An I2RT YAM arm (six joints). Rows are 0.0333 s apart.
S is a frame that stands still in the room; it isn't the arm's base.
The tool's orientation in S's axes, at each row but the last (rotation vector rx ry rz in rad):
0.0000, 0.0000, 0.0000
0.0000, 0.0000, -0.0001
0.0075, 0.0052, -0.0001
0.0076, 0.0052, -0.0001
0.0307, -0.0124, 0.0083
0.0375, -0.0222, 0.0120
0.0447, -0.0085, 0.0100
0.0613, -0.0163, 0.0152
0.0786, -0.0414, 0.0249
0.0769, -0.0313, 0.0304
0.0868, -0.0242, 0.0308
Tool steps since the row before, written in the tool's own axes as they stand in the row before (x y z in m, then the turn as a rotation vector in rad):
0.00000, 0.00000, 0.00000, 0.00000, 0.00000, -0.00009
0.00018, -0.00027, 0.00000, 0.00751, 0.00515, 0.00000
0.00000, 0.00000, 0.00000, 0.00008, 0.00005, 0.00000
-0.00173, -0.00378, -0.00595, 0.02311, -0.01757, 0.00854
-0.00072, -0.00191, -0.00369, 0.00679, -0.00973, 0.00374
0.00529, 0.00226, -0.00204, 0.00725, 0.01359, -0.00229
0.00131, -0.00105, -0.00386, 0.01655, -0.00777, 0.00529
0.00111, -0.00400, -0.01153, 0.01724, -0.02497, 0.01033
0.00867, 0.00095, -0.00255, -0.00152, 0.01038, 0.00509
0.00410, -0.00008, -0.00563, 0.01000, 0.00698, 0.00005
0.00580, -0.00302, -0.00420, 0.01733, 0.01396, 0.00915
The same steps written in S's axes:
0.00000, 0.00000, 0.00000, 0.00000, 0.00000, -0.00009
0.00018, -0.00027, 0.00000, 0.00751, 0.00515, 0.00000
0.00000, 0.00000, 0.00000, 0.00008, 0.00005, 0.00000
-0.00176, -0.00373, -0.00597, 0.02315, -0.01764, 0.00829
-0.00066, -0.00180, -0.00376, 0.00683, -0.00979, 0.00352
0.00531, 0.00240, -0.00184, 0.00713, 0.01375, -0.00162
0.00135, -0.00086, -0.00389, 0.01658, -0.00784, 0.00508
0.00135, -0.00327, -0.01173, 0.01746, -0.02530, 0.00907
0.00874, 0.00135, -0.00210, -0.00200, 0.00991, 0.00581
0.00427, 0.00047, -0.00548, 0.00977, 0.00724, 0.00091
0.00599, -0.00247, -0.00430, 0.01666, 0.01362, 0.01076

